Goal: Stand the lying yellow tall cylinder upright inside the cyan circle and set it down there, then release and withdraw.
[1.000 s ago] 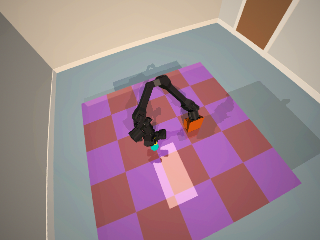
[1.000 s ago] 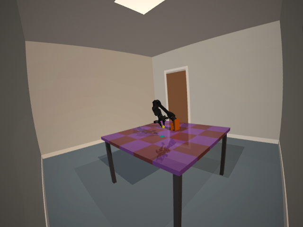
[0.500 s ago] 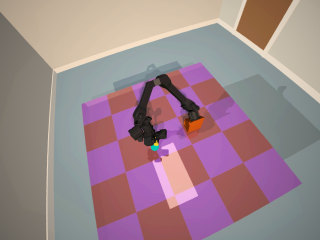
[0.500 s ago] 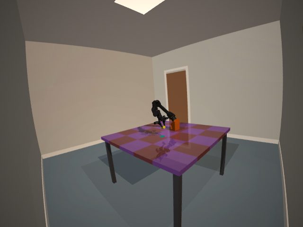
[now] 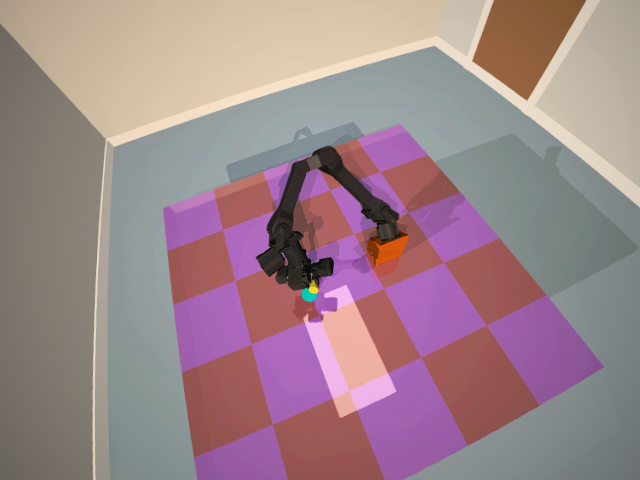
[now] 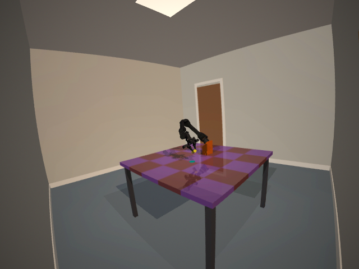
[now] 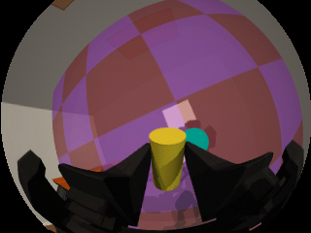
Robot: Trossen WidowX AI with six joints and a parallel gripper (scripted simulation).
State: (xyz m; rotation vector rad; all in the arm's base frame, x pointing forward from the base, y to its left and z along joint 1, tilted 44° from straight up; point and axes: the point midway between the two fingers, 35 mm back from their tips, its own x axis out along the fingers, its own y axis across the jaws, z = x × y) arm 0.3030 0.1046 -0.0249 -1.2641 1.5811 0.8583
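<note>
Now: the cyan circle 110 mm below my gripper tip, 20 mm to the right of it and 20 mm ahead of it. Round my gripper tip: yellow tall cylinder 20 mm to the right, 10 mm below, 10 mm behind.
</note>
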